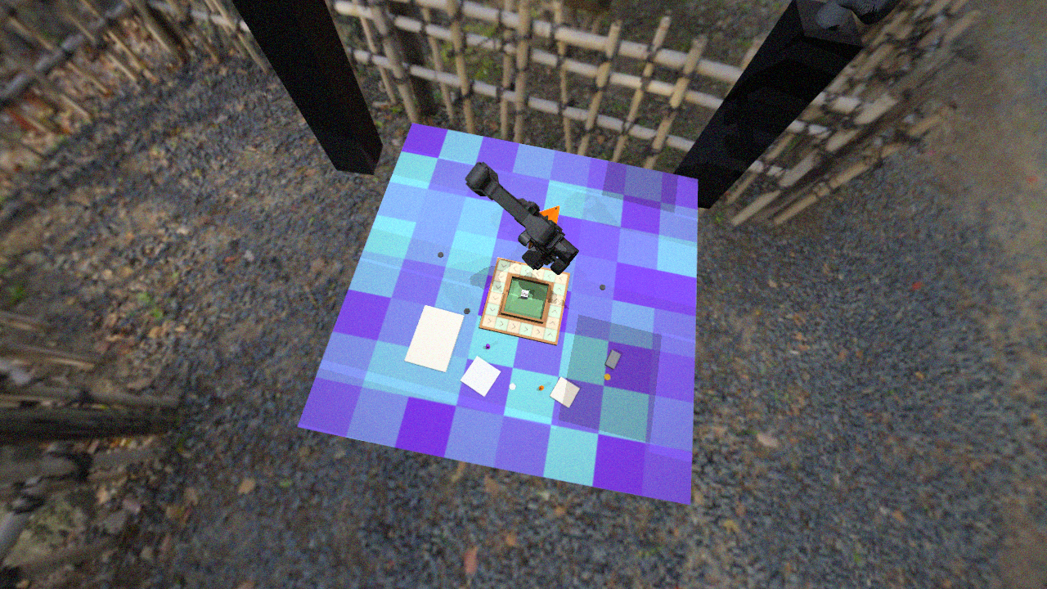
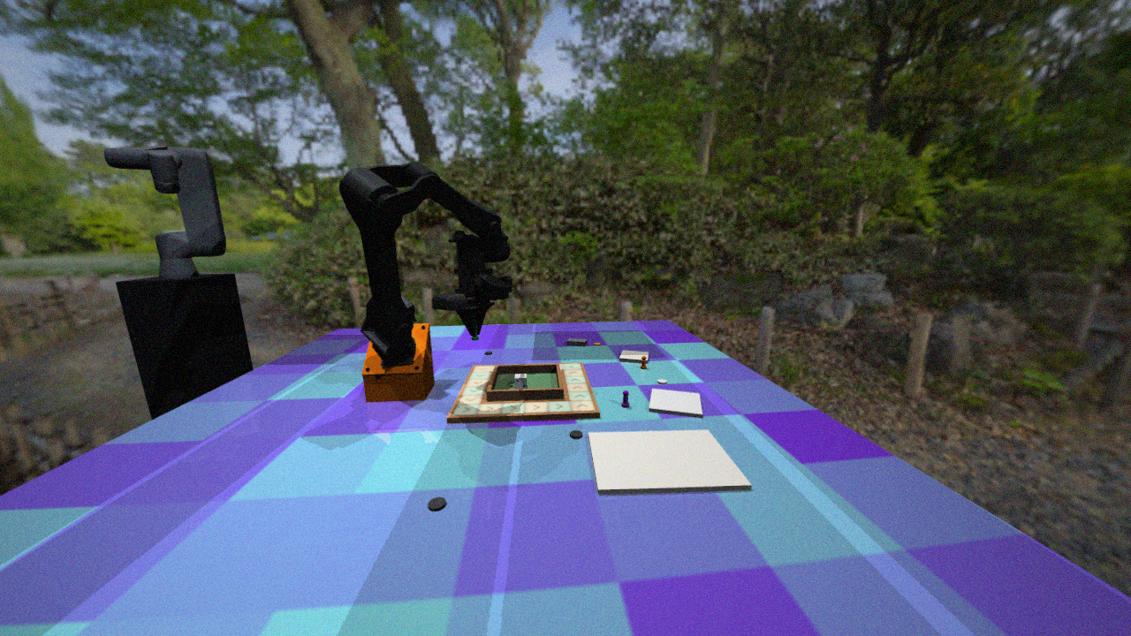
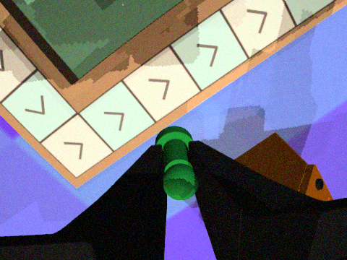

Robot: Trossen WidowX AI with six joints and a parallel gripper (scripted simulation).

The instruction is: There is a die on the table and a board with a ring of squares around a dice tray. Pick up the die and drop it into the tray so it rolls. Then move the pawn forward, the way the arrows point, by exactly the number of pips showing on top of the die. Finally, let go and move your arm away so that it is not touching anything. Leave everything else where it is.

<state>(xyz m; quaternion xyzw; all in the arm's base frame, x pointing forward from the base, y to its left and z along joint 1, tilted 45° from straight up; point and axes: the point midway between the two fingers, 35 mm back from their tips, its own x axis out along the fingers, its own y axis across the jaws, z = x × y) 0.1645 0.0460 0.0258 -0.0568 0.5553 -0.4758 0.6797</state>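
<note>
Now: the white die 100 mm below my gripper tip, 100 mm ahead of it and 40 mm to the right of it. From my gripper tip the other things lie so: purple pawn 300 mm ahead, 140 mm to the right, 110 mm below; then green pawn 10 mm above; then green dice tray 120 mm below, 110 mm ahead, 30 mm to the right.
</note>
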